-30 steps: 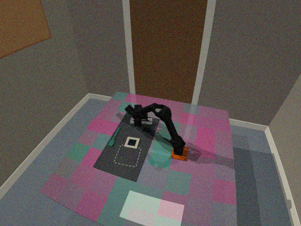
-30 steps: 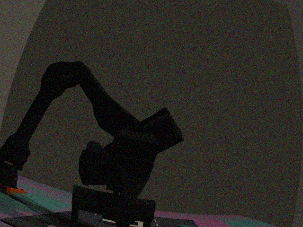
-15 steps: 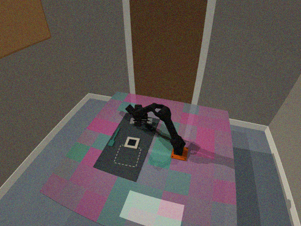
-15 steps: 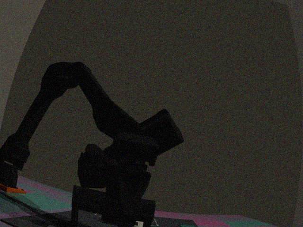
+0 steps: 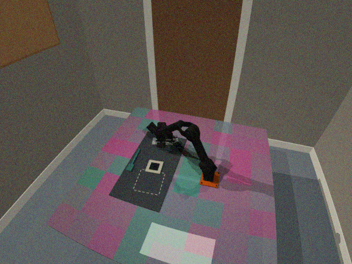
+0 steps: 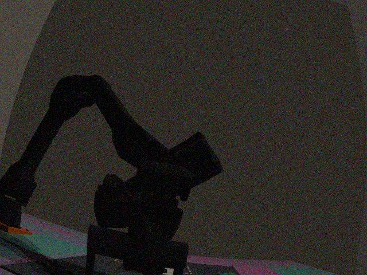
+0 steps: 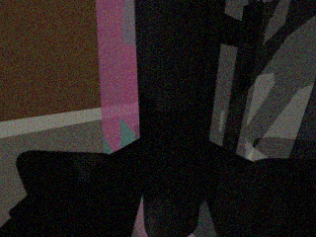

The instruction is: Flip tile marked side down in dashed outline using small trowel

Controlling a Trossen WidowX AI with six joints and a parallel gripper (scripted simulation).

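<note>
The dark mat is 2 cm behind my gripper tip, 27 cm to the left of it and 7 cm below it. Round my gripper tip: teal trowel (12 cm ahead, 29 cm to the left, 4 cm below); tile (4 cm behind, 28 cm to the left, 4 cm below).
</note>
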